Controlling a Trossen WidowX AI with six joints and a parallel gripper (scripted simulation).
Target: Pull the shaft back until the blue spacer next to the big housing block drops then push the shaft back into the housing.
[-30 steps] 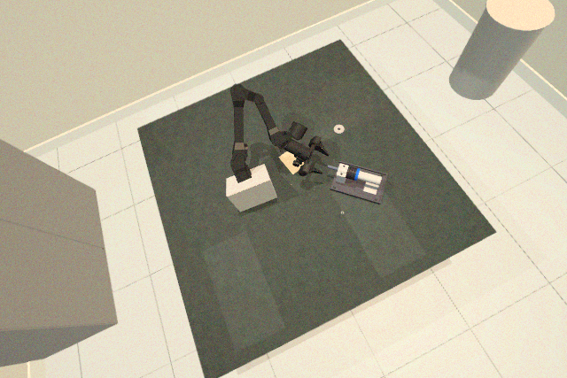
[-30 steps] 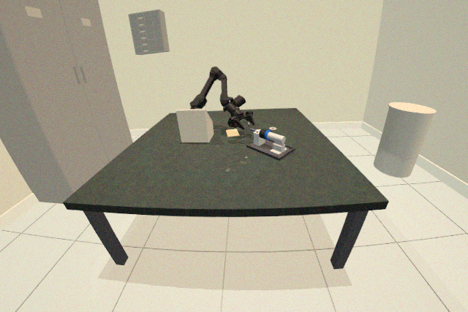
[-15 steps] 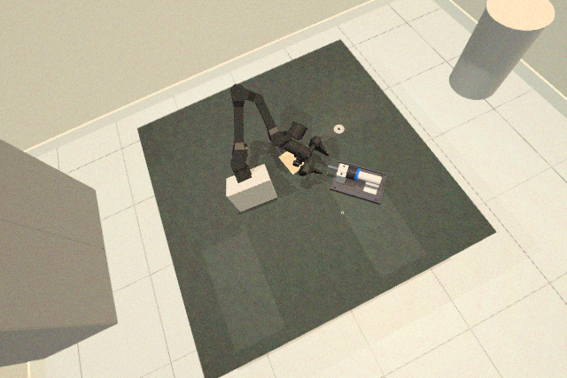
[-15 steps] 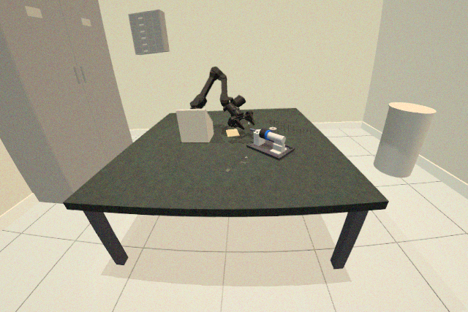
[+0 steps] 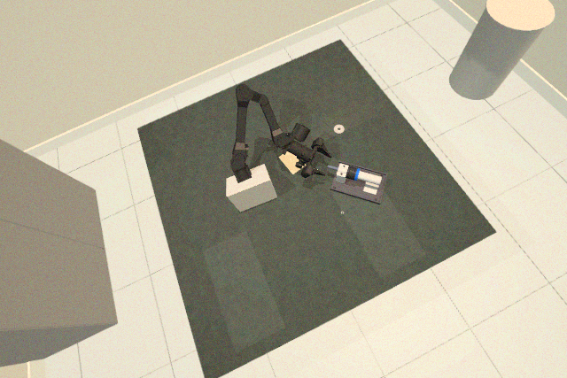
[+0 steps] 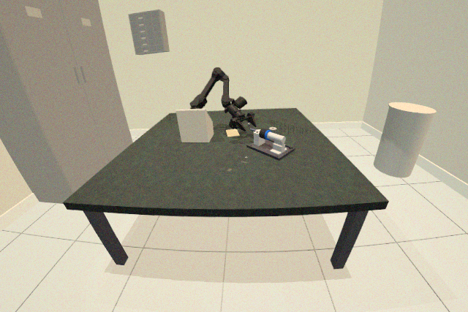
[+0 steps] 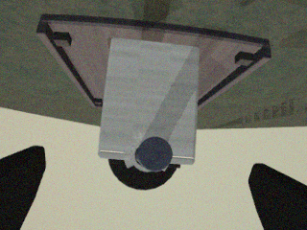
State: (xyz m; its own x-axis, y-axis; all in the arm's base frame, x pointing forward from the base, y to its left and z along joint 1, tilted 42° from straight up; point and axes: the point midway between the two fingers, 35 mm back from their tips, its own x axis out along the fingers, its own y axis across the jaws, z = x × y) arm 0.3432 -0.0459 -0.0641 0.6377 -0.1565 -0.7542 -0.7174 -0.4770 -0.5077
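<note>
Now: the shaft 5 cm ahead of my gripper tip, 5 cm to the right of it and 1 cm below it. From my gripper tip the other things lie so: dark spacer 7 cm ahead, 7 cm to the right, 1 cm below; then blue spacer 9 cm ahead, 9 cm to the right, 1 cm below; then tan pad 12 cm behind, 14 cm to the left, 8 cm below.
</note>
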